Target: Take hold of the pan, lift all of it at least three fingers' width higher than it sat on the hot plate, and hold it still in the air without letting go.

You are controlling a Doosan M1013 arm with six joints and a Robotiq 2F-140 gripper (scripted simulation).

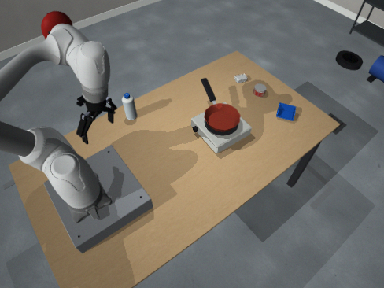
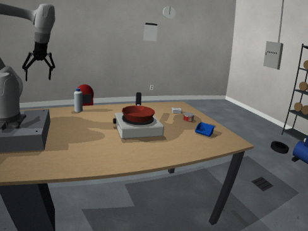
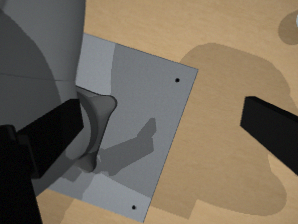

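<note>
My gripper is now 62 cm short of the red pan, 20 cm above it and 5 cm to the left of it. The rest, counted from my hand: blue bin: 100 cm ahead, 29 cm below, 23 cm to the right; hot plate: 58 cm ahead, 27 cm below, 10 cm to the right.
</note>
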